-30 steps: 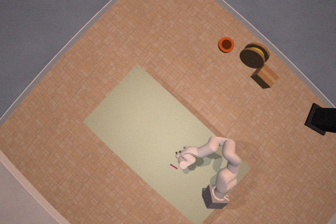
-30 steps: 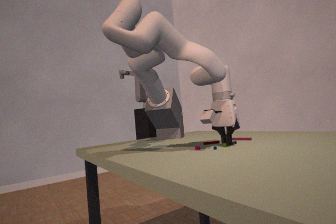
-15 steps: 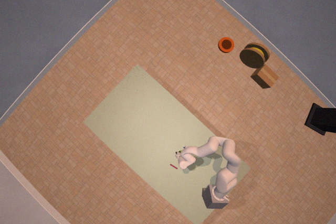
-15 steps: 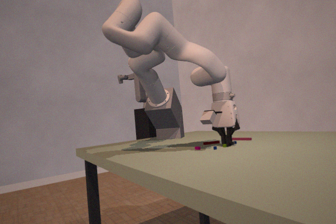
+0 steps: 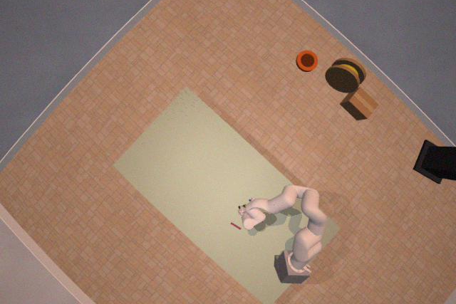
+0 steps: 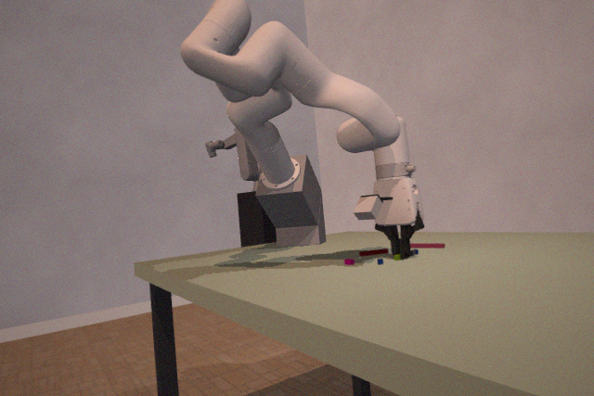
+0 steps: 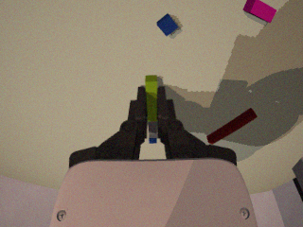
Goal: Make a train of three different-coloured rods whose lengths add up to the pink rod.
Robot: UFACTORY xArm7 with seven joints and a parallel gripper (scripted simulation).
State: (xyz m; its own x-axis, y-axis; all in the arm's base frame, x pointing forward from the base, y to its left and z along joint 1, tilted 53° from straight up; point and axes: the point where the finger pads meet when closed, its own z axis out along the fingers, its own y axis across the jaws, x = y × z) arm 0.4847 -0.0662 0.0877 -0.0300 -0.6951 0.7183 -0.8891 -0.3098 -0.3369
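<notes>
The lime rod lies 20 mm below my hand. Round my hand: grey rod 40 mm to the left, 20 mm below; red rod 100 mm behind, 50 mm to the left, 20 mm below; magenta rod 80 mm behind, 80 mm to the right, 20 mm below.
</notes>
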